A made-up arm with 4 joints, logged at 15 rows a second.
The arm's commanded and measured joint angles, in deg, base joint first. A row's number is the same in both.
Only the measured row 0 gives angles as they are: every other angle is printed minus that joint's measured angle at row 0.
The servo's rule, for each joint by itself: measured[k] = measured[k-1] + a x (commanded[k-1-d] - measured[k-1]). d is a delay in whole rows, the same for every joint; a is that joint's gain. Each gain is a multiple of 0.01, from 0.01 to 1. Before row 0 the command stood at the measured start. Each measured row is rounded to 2 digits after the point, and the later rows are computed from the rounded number. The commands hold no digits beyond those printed.
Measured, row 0: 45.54, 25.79, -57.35, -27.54
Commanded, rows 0 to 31: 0.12, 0.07, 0.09, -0.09; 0.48, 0.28, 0.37, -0.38; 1.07, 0.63, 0.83, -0.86; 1.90, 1.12, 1.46, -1.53; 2.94, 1.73, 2.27, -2.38; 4.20, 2.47, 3.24, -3.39; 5.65, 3.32, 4.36, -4.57; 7.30, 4.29, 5.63, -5.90; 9.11, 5.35, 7.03, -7.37; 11.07, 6.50, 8.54, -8.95; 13.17, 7.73, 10.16, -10.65; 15.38, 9.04, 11.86, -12.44; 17.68, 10.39, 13.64, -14.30; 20.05, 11.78, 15.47, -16.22; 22.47, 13.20, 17.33, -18.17; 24.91, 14.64, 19.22, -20.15; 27.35, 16.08, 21.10, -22.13; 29.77, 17.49, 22.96, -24.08; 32.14, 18.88, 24.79, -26.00; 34.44, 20.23, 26.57, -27.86; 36.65, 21.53, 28.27, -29.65; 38.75, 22.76, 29.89, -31.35; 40.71, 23.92, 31.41, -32.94; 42.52, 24.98, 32.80, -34.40; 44.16, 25.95, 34.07, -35.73; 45.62, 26.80, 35.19, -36.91; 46.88, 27.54, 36.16, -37.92; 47.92, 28.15, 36.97, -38.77; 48.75, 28.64, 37.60, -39.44; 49.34, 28.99, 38.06, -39.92; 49.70, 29.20, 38.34, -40.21; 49.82, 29.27, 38.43, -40.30
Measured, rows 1 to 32: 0.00, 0.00, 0.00, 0.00; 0.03, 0.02, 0.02, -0.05; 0.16, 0.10, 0.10, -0.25; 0.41, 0.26, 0.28, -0.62; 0.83, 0.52, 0.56, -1.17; 1.42, 0.88, 0.97, -1.90; 2.20, 1.36, 1.51, -2.79; 3.17, 1.95, 2.19, -3.86; 4.33, 2.65, 3.02, -5.08; 5.67, 3.46, 3.98, -6.45; 7.18, 4.37, 5.07, -7.95; 8.86, 5.38, 6.29, -9.57; 10.69, 6.48, 7.63, -11.29; 12.65, 7.65, 9.07, -13.10; 14.72, 8.89, 10.61, -14.97; 16.89, 10.18, 12.22, -16.89; 19.14, 11.52, 13.90, -18.85; 21.44, 12.89, 15.63, -20.82; 23.77, 14.27, 17.39, -22.78; 26.11, 15.65, 19.17, -24.71; 28.44, 17.02, 20.95, -26.60; 30.74, 18.37, 22.71, -28.43; 32.98, 19.69, 24.43, -30.18; 35.14, 20.96, 26.11, -31.84; 37.21, 22.17, 27.72, -33.38; 39.16, 23.30, 29.24, -34.79; 40.97, 24.35, 30.67, -36.06; 42.62, 25.31, 31.99, -37.18; 44.10, 26.16, 33.19, -38.13; 45.40, 26.90, 34.25, -38.92; 46.50, 27.53, 35.16, -39.52; 47.40, 28.03, 35.92, -39.93
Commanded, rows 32 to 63: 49.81, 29.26, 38.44, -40.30; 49.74, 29.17, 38.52, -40.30; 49.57, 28.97, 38.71, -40.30; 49.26, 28.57, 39.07, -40.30; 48.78, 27.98, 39.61, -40.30; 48.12, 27.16, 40.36, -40.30; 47.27, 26.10, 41.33, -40.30; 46.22, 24.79, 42.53, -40.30; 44.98, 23.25, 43.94, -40.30; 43.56, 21.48, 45.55, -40.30; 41.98, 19.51, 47.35, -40.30; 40.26, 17.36, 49.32, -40.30; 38.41, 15.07, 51.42, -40.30; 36.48, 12.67, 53.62, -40.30; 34.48, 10.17, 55.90, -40.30; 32.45, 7.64, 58.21, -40.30; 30.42, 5.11, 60.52, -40.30; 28.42, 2.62, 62.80, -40.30; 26.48, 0.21, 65.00, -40.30; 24.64, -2.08, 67.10, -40.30; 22.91, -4.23, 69.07, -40.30; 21.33, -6.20, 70.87, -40.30; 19.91, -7.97, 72.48, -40.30; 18.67, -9.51, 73.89, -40.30; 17.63, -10.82, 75.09, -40.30; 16.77, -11.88, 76.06, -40.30; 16.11, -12.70, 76.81, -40.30; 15.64, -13.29, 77.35, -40.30; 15.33, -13.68, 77.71, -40.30; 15.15, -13.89, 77.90, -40.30; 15.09, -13.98, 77.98, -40.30; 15.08, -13.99, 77.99, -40.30
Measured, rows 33 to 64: 48.08, 28.40, 36.52, -40.15; 48.56, 28.66, 36.98, -40.24; 48.89, 28.81, 37.35, -40.28; 49.08, 28.86, 37.68, -40.29; 49.13, 28.77, 38.01, -40.30; 49.03, 28.53, 38.39, -40.30; 48.78, 28.12, 38.86, -40.30; 48.36, 27.51, 39.45, -40.30; 47.76, 26.69, 40.19, -40.30; 46.98, 25.66, 41.09, -40.30; 46.02, 24.41, 42.16, -40.30; 44.89, 22.94, 43.41, -40.30; 43.59, 21.27, 44.83, -40.30; 42.14, 19.41, 46.41, -40.30; 40.56, 17.39, 48.14, -40.30; 38.86, 15.22, 50.00, -40.30; 37.07, 12.95, 51.97, -40.30; 35.21, 10.60, 54.02, -40.30; 33.31, 8.21, 56.13, -40.30; 31.40, 5.81, 58.26, -40.30; 29.51, 3.44, 60.38, -40.30; 27.66, 1.14, 62.47, -40.30; 25.89, -1.06, 64.49, -40.30; 24.22, -3.13, 66.41, -40.30; 22.67, -5.04, 68.21, -40.30; 21.26, -6.77, 69.86, -40.30; 20.00, -8.30, 71.35, -40.30; 18.91, -9.62, 72.66, -40.30; 17.99, -10.72, 73.79, -40.30; 17.25, -11.61, 74.73, -40.30; 16.66, -12.29, 75.49, -40.30; 16.22, -12.80, 76.09, -40.30
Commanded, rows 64 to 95: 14.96, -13.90, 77.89, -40.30; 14.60, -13.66, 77.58, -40.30; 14.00, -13.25, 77.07, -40.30; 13.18, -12.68, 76.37, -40.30; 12.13, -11.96, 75.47, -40.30; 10.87, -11.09, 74.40, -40.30; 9.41, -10.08, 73.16, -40.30; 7.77, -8.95, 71.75, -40.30; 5.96, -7.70, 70.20, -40.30; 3.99, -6.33, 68.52, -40.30; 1.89, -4.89, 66.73, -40.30; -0.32, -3.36, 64.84, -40.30; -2.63, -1.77, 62.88, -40.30; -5.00, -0.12, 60.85, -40.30; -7.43, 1.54, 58.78, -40.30; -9.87, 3.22, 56.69, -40.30; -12.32, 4.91, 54.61, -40.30; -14.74, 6.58, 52.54, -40.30; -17.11, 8.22, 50.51, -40.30; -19.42, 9.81, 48.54, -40.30; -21.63, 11.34, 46.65, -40.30; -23.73, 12.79, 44.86, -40.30; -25.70, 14.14, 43.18, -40.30; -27.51, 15.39, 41.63, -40.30; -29.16, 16.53, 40.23, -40.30; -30.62, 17.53, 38.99, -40.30; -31.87, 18.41, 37.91, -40.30; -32.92, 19.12, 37.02, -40.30; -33.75, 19.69, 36.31, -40.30; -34.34, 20.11, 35.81, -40.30; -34.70, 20.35, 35.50, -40.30; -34.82, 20.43, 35.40, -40.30
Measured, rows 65 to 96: 15.90, -13.16, 76.55, -40.30; 15.64, -13.38, 76.87, -40.30; 15.35, -13.46, 77.04, -40.30; 14.97, -13.40, 77.05, -40.30; 14.47, -13.18, 76.89, -40.30; 13.81, -12.81, 76.55, -40.30; 12.99, -12.29, 76.03, -40.30; 11.99, -11.63, 75.34, -40.30; 10.81, -10.83, 74.48, -40.30; 9.45, -9.89, 73.45, -40.30; 7.92, -8.82, 72.27, -40.30; 6.23, -7.64, 70.94, -40.30; 4.40, -6.36, 69.48, -40.30; 2.43, -4.98, 67.90, -40.30; 0.35, -3.52, 66.21, -40.30; -1.83, -2.00, 64.43, -40.30; -4.08, -0.43, 62.57, -40.30; -6.39, 1.17, 60.66, -40.30; -8.73, 2.79, 58.71, -40.30; -11.08, 4.42, 56.74, -40.30; -13.42, 6.04, 54.77, -40.30; -15.72, 7.63, 52.82, -40.30; -17.96, 9.18, 50.91, -40.30; -20.13, 10.67, 49.05, -40.30; -22.20, 12.09, 47.27, -40.30; -24.15, 13.42, 45.58, -40.30; -25.96, 14.65, 44.00, -40.30; -27.61, 15.78, 42.54, -40.30; -29.10, 16.78, 41.22, -40.30; -30.40, 17.65, 40.04, -40.30; -31.50, 18.39, 39.02, -40.30; -32.40, 18.98, 38.18, -40.30
